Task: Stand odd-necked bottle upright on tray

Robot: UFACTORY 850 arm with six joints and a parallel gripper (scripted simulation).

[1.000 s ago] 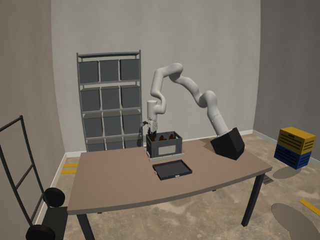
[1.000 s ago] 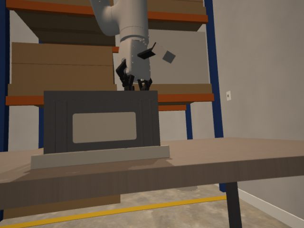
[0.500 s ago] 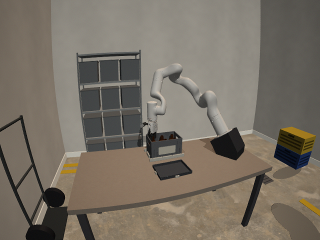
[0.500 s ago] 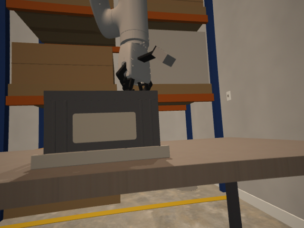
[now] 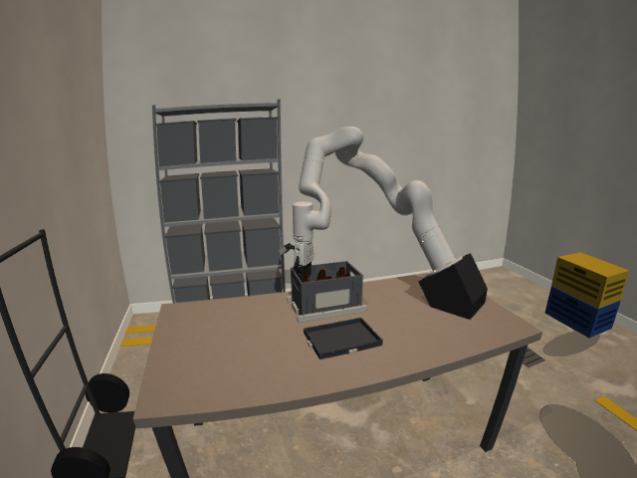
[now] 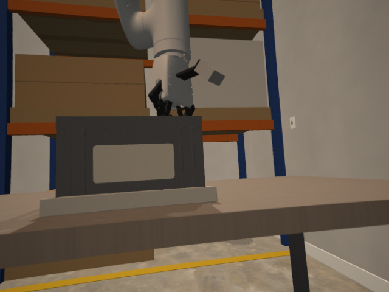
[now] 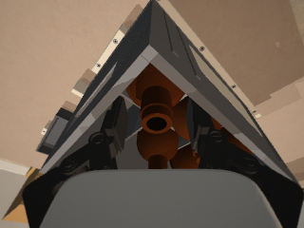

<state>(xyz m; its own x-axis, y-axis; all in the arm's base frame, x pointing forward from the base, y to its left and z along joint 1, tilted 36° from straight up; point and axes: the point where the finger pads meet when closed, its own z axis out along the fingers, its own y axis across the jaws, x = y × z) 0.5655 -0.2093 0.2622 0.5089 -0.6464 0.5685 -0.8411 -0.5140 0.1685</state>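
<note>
Right now the dark grey crate is 70 mm below my hand, 70 mm behind it and 60 mm to the left of it. From my hand the other things lie so: black tray (330 mm to the left, 150 mm below, 20 mm ahead); then bottle (170 mm behind, 70 mm below, 50 mm to the left).
</note>
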